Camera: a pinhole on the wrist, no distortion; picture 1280 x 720 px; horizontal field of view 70.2 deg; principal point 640.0 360.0 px. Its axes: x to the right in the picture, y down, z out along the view. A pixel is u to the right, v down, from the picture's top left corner.
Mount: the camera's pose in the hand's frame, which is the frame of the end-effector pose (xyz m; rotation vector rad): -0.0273 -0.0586 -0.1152 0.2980 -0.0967 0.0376
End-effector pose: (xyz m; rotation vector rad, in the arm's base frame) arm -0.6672 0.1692 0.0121 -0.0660 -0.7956 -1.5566
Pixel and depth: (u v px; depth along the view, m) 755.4 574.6 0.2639
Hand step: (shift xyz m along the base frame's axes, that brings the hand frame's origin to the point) -0.1288 0.0936 0.0751
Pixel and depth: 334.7 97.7 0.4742
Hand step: -0.3733 0.3109 -0.0423
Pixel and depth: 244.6 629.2 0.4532
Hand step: -0.1507 0.3990 0.0910
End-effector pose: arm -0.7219 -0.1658 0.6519 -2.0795 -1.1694 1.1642
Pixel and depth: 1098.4 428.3 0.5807
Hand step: -0.4328 0.2743 -0.2096
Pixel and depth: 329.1 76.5 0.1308
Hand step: -0.0770 0.0015 0.1397
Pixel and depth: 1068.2 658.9 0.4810
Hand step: -0.3307 0.1494 -0.2465
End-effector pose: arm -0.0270 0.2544 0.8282 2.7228 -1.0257 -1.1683
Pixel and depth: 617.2 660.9 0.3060
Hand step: -0.1375 0.1285 -0.1173
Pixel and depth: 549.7 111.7 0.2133
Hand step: 0.0231 0.1927 -0.0522
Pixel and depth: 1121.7 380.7 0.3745
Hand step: -0.0135 0.1083 -0.3169
